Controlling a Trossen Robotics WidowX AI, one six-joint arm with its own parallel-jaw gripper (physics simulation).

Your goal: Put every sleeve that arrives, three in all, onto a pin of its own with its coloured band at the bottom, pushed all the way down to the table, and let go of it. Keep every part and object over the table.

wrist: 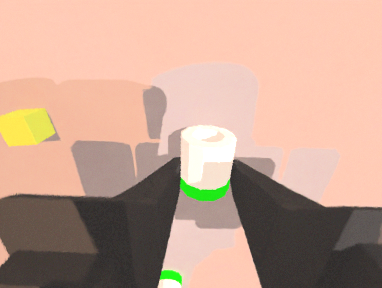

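Observation:
A white sleeve [207, 167] with a green band is in the middle of the wrist view. Its open end faces up and its green band is at the lower end. My gripper [205, 165] is shut on this sleeve, with one fingertip against each side. Whether its lower end touches the table cannot be told. Part of another white sleeve [170, 281] with a green band shows at the bottom edge of the view, between the fingers. The rest of it is cut off, and no pin shows.
A yellow block [27, 127] lies on the pinkish table [310, 55] at the left of the view, well apart from the fingers. Shadows of the arm and gripper fall on the table around the held sleeve.

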